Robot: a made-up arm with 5 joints.
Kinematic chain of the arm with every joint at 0, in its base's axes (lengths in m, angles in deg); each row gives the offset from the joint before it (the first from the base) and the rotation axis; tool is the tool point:
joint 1: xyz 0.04 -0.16 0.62 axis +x
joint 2: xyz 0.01 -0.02 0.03 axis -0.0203 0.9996 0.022
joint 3: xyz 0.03 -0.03 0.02 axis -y
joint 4: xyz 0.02 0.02 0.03 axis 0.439 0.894 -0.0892
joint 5: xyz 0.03 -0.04 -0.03 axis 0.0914 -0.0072 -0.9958
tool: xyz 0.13 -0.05 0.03
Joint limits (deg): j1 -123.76..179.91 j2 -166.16..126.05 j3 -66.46..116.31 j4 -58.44..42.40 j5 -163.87..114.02
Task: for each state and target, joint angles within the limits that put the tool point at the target. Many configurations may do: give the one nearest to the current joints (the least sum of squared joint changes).
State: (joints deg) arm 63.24 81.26 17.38 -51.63 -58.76
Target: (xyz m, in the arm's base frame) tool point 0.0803 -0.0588 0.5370
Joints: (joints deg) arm 19.75 103.08 -1.52 -39.90 -85.04
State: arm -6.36 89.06 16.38 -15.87 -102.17
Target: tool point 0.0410 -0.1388 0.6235
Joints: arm 5.08 56.34 16.74 -34.31 -151.76
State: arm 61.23 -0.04 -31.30 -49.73 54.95
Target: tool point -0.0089 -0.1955 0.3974
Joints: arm 109.51 -47.50 6.88 -58.44 89.33
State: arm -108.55 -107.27 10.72 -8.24 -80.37
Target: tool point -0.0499 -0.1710 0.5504
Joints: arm -110.68 -146.90 36.00 -8.61 -105.20
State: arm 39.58 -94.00 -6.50 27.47 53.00
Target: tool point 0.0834 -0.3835 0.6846
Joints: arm 17.21 -94.48 -5.87 31.53 43.57
